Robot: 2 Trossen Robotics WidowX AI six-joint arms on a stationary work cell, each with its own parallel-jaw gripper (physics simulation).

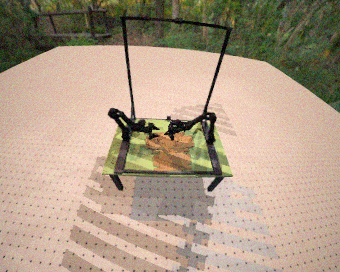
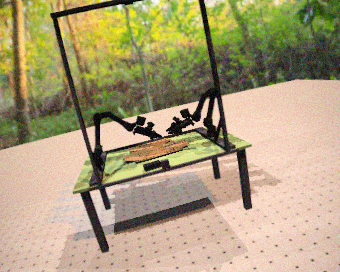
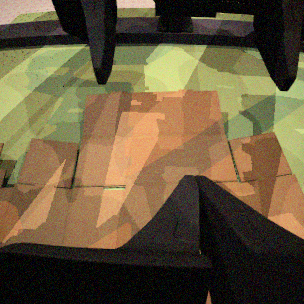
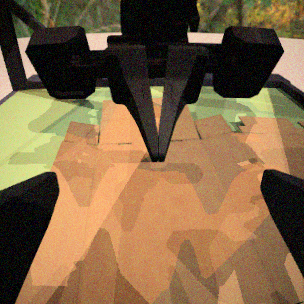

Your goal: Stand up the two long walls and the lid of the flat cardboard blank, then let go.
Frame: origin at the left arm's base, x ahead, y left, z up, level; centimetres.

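Seen in the pictures: left gripper, fingertip midpoint: [image 1: 163, 134] [image 2: 161, 136] [image 3: 192, 184] [image 4: 157, 159]; right gripper, fingertip midpoint: [image 1: 159, 132] [image 2: 166, 132] [image 3: 194, 80] [image 4: 160, 180]; left arm's base, origin of the base link: [image 1: 210, 142]; right arm's base, origin of the base link: [image 1: 126, 139] [image 2: 212, 135] [image 3: 174, 24].
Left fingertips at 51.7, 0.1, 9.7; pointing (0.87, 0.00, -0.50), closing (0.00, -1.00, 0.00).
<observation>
Pixels of each thing's top centre, then the offset from my left fingertips to it, as dx, dy, dz. "spot": a spot on its surface instead. Level surfaces: height alone.
- green table top, its level: dz -11.6
- tall black frame, surface spot: [image 2: 209, 54] [image 1: 129, 67] spot: +35.6, -35.9, +51.8
- small black block, middle of its top: [image 2: 151, 163] -13.9, -30.7, -8.1
The flat cardboard blank [image 1: 171, 155] [image 2: 153, 151] [image 3: 145, 145] [image 4: 169, 226] lies on the green table top [image 1: 112, 154] [image 2: 193, 154] [image 3: 169, 66] [image 4: 30, 120]; its panels and flaps all look flat. My left gripper [image 1: 170, 136] [image 2: 158, 136] [image 3: 192, 184] [image 4: 157, 159] is shut and empty, with its fingertips down on the blank near the fold line. My right gripper [image 1: 156, 131] [image 2: 169, 131] [image 3: 194, 80] [image 4: 160, 180] is open wide and empty. It hangs low over the far end of the blank, facing the left gripper.
A tall black frame [image 1: 127, 67] [image 2: 209, 54] rises from the table's rails beside the arm bases. A small black block [image 2: 155, 164] lies at the table's edge next to the blank. The table stands on a dotted floor.
</observation>
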